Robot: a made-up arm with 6 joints. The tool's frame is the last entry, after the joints.
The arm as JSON. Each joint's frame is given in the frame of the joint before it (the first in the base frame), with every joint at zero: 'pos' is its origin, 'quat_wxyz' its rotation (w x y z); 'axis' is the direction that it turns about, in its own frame. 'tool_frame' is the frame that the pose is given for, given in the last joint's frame.
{
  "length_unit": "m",
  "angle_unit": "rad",
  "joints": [
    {
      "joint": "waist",
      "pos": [
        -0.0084,
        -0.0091,
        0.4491
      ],
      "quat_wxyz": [
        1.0,
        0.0,
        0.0,
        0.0
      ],
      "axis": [
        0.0,
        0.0,
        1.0
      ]
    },
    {
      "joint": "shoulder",
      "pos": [
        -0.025,
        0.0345,
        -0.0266
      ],
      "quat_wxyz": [
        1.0,
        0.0,
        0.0,
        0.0
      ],
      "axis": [
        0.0,
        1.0,
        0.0
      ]
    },
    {
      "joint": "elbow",
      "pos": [
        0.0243,
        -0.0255,
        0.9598
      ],
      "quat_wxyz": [
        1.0,
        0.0,
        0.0,
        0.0
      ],
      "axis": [
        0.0,
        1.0,
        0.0
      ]
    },
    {
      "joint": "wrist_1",
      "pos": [
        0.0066,
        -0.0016,
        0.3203
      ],
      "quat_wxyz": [
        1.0,
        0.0,
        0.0,
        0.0
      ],
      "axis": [
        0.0,
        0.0,
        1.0
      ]
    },
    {
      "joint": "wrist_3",
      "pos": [
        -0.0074,
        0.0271,
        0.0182
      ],
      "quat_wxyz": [
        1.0,
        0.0,
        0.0,
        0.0
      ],
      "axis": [
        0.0,
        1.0,
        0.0
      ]
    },
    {
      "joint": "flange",
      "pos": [
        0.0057,
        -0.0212,
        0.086
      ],
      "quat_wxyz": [
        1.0,
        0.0,
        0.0,
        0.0
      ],
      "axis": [
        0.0,
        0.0,
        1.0
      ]
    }
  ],
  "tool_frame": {
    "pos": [
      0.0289,
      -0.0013,
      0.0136
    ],
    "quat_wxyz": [
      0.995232,
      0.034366,
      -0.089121,
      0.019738
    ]
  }
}
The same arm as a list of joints. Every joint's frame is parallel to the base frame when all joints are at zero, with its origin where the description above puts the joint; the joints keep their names.
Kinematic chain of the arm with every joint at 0, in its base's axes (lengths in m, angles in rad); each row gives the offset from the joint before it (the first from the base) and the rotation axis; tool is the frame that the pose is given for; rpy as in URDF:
waist: xyz -0.0084 -0.0091 0.4491 axis +z
shoulder: xyz -0.0250 0.0345 -0.0266 axis +y
elbow: xyz 0.0243 -0.0255 0.9598 axis +y
wrist_1: xyz 0.0066 -0.0016 0.3203 axis +z
wrist_3: xyz -0.0074 0.0271 0.0182 axis +y
flange: xyz 0.0057 -0.0212 0.0860 axis +z
tool: xyz 0.0289 -0.0013 0.0136 rpy 0.0660 -0.1797 0.0337

